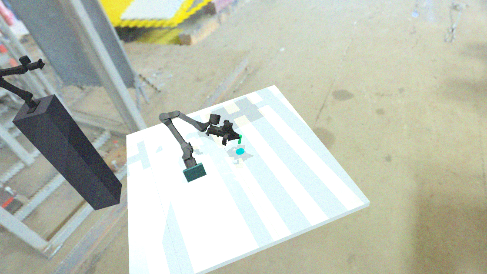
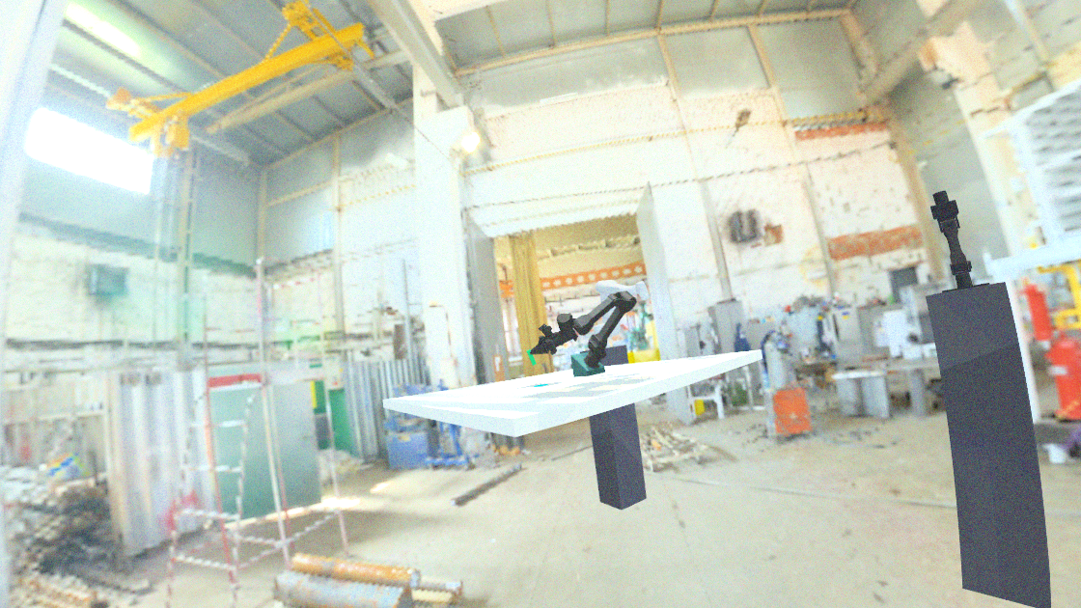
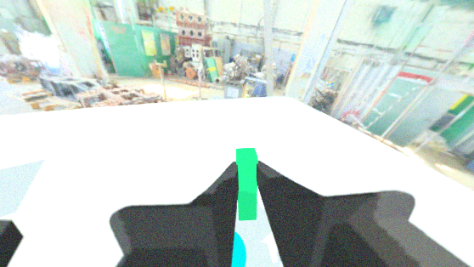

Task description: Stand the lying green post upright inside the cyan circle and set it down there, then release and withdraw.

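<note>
My gripper tip is now 3 cm past the cyan circle, 2 cm to the right of it and 14 cm above it. The rest, counted from my gripper tip: green post: 1 cm behind, 2 cm below.
</note>
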